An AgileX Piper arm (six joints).
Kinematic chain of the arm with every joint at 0, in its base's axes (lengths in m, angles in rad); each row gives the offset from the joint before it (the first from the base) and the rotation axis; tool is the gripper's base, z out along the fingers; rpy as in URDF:
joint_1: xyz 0 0 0.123 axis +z
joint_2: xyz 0 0 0 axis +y
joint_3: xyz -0.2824 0 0.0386 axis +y
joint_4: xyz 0.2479 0 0.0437 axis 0.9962 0 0.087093
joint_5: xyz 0 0 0 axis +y
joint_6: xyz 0.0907 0 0.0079 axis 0.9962 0 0.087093
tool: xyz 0 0 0 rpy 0 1.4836 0
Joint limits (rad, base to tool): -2.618..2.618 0..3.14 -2.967..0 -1.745..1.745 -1.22..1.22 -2.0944..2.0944
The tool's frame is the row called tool.
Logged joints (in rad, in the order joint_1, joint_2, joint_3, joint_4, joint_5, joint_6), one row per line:
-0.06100, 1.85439, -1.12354, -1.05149, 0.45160, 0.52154
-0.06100, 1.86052, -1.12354, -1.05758, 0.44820, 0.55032
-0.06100, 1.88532, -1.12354, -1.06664, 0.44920, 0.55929
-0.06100, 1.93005, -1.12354, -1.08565, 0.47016, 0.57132
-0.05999, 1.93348, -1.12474, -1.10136, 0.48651, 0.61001
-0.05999, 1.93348, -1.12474, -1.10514, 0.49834, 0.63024
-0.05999, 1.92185, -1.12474, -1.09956, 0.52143, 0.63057
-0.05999, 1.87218, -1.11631, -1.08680, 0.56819, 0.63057
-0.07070, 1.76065, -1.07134, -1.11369, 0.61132, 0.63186
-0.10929, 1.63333, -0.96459, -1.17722, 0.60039, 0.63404
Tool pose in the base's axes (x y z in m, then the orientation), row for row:
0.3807, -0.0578, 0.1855, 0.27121, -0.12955, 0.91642, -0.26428
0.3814, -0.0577, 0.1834, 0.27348, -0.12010, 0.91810, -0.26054
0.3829, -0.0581, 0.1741, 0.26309, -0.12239, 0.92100, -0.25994
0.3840, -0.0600, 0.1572, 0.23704, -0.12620, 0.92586, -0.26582
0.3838, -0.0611, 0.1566, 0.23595, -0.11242, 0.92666, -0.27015
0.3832, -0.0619, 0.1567, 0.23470, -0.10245, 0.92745, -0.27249
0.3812, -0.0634, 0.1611, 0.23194, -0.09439, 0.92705, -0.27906
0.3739, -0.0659, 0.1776, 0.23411, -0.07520, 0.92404, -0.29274
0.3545, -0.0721, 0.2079, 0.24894, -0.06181, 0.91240, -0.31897
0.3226, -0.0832, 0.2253, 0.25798, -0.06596, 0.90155, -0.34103
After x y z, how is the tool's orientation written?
As a quaternion, w x y z.
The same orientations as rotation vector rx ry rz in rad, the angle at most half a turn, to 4 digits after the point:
-0.3489, 2.4681, -0.7118
-0.3231, 2.4698, -0.7009
-0.3310, 2.4908, -0.7030
-0.3459, 2.5379, -0.7286
-0.3083, 2.5415, -0.7409
-0.2812, 2.5453, -0.7478
-0.2594, 2.5479, -0.7670
-0.2064, 2.5367, -0.8036
-0.1684, 2.4855, -0.8689
-0.1789, 2.4446, -0.9247

